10 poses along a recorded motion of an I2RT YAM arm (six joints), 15 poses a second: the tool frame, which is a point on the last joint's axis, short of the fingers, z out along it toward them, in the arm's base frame.
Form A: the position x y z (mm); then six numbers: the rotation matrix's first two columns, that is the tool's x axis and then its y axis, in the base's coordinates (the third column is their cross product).
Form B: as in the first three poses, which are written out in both.
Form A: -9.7, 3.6, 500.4, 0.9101, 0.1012, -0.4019, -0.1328, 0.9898, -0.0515
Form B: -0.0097, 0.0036, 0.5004, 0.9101, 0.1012, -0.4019, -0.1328, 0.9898, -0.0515
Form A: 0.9, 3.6, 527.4, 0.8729, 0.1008, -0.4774, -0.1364, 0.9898, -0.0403
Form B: 0.0009, 0.0036, 0.5274, 0.8729, 0.1008, -0.4774, -0.1364, 0.9898, -0.0403
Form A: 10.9, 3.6, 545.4, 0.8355, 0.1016, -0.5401, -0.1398, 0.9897, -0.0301
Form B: 0.0109, 0.0036, 0.5454, 0.8355, 0.1016, -0.5401, -0.1398, 0.9897, -0.0301
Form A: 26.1, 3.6, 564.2, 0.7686, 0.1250, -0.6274, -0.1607, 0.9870, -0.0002
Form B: 0.0261, 0.0036, 0.5642, 0.7686, 0.1250, -0.6274, -0.1607, 0.9870, -0.0002
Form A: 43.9, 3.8, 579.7, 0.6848, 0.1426, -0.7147, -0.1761, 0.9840, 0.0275
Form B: 0.0439, 0.0038, 0.5797, 0.6848, 0.1426, -0.7147, -0.1761, 0.9840, 0.0275
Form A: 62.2, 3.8, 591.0, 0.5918, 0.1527, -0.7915, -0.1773, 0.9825, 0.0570
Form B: 0.0622, 0.0038, 0.5910, 0.5918, 0.1527, -0.7915, -0.1773, 0.9825, 0.0570
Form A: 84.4, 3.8, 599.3, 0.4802, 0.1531, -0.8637, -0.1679, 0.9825, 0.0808
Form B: 0.0844, 0.0038, 0.5993, 0.4802, 0.1531, -0.8637, -0.1679, 0.9825, 0.0808
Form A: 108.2, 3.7, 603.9, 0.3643, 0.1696, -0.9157, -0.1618, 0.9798, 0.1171
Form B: 0.1082, 0.0037, 0.6039, 0.3643, 0.1696, -0.9157, -0.1618, 0.9798, 0.1171
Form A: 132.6, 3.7, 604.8, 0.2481, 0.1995, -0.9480, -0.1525, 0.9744, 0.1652
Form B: 0.1326, 0.0037, 0.6048, 0.2481, 0.1995, -0.9480, -0.1525, 0.9744, 0.1652
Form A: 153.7, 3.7, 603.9, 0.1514, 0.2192, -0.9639, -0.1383, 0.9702, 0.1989
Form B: 0.1537, 0.0037, 0.6039, 0.1514, 0.2192, -0.9639, -0.1383, 0.9702, 0.1989
